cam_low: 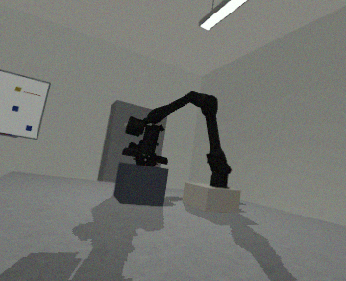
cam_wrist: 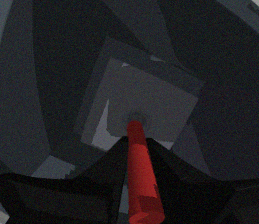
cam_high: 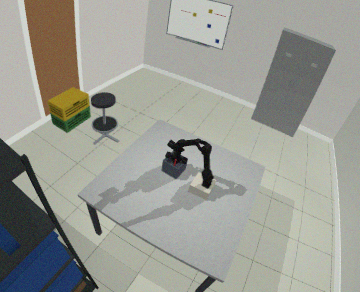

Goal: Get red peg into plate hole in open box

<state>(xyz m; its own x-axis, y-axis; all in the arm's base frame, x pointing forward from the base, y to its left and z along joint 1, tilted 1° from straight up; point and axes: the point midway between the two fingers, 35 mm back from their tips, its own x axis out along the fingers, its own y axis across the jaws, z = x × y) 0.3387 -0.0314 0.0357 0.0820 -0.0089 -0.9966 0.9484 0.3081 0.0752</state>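
My gripper tip is now 20 mm below the red peg. Round my gripper tip: grey plate (40 mm below, 10 mm to the right).
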